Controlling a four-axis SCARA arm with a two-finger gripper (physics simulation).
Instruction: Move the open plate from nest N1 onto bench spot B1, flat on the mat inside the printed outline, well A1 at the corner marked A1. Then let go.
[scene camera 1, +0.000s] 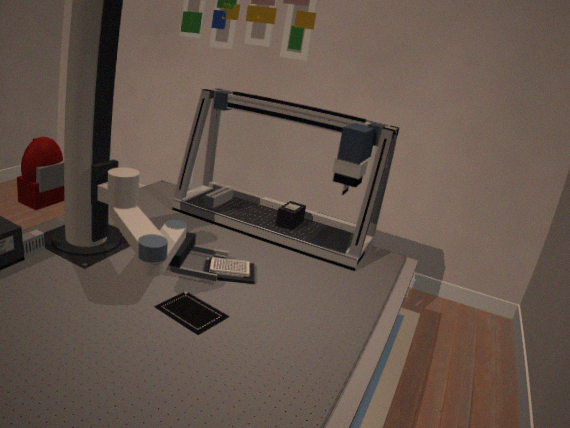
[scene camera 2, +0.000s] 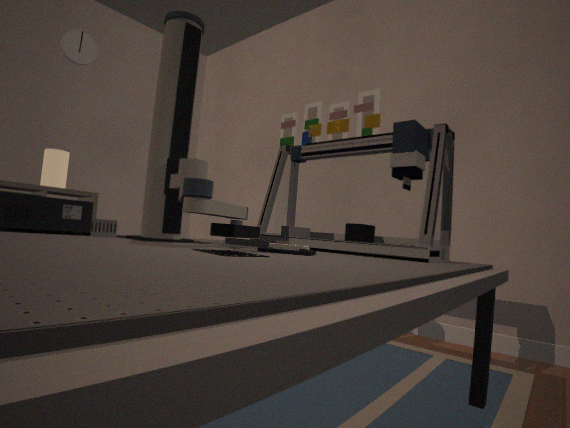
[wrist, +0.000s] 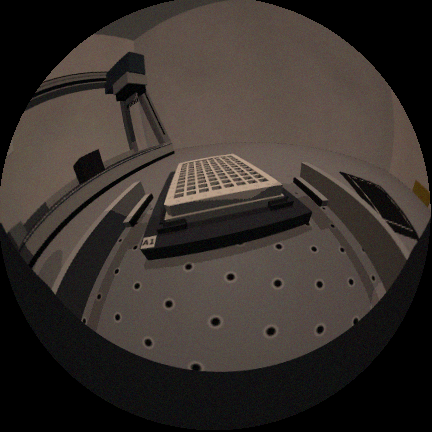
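Where they show: gripper, between the fingertips: (scene camera 1: 222, 265) (scene camera 2: 280, 244) (wrist: 221, 176); arm's base, origin of its link: (scene camera 1: 86, 242).
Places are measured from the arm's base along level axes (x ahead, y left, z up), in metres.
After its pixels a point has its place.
Observation:
The open plate (scene camera 1: 230, 267) {x 0.513, y 0.144, z 0.037 m} (scene camera 2: 286, 246) {x 0.529, y 0.118, z 0.034 m} (wrist: 222, 177) {x 0.484, y 0.135, z 0.037 m}, pale with a grid of wells, sits flat on the dark nest N1 (scene camera 1: 243, 280) {x 0.574, y 0.122, z 0.022 m} (wrist: 230, 236) {x 0.433, y 0.117, z 0.022 m}. The nest's A1 label (wrist: 148, 242) {x 0.414, y 0.164, z 0.025 m} is at its near left corner in the wrist view. My gripper (scene camera 1: 218, 264) {x 0.487, y 0.136, z 0.037 m} (wrist: 221, 176) {x 0.487, y 0.136, z 0.037 m} is open, low over the bench; its fingertips stand on either side of the plate, with a gap on each side in the wrist view. The black mat of spot B1 (scene camera 1: 191, 312) {x 0.542, y -0.119, z 0.015 m} (scene camera 2: 230, 253) {x 0.565, y -0.134, z 0.015 m} (wrist: 380, 197) {x 0.541, y -0.118, z 0.015 m}, with a pale printed outline, lies beside the nest; its corner lettering is too small to read.
A gantry frame (scene camera 1: 287, 242) {x 0.579, y 0.450, z 0.039 m} (scene camera 2: 370, 250) {x 0.642, y 0.450, z 0.035 m} (wrist: 107, 172) {x 0.541, y 0.450, z 0.053 m} stands behind the nest, with a dark block (scene camera 1: 291, 215) {x 0.553, y 0.515, z 0.120 m} (scene camera 2: 360, 232) {x 0.562, y 0.517, z 0.099 m} (wrist: 89, 166) {x 0.519, y 0.515, z 0.093 m} on its deck and a blue-and-white head (scene camera 1: 356, 142) {x 0.754, y 0.465, z 0.460 m} (scene camera 2: 411, 137) {x 0.767, y 0.465, z 0.438 m} (wrist: 129, 72) {x 0.703, y 0.469, z 0.385 m} at one end. The arm's column (scene camera 1: 80, 125) {x 0.038, y -0.065, z 0.432 m} (scene camera 2: 167, 125) {x 0.055, y -0.051, z 0.436 m} stands at the left.

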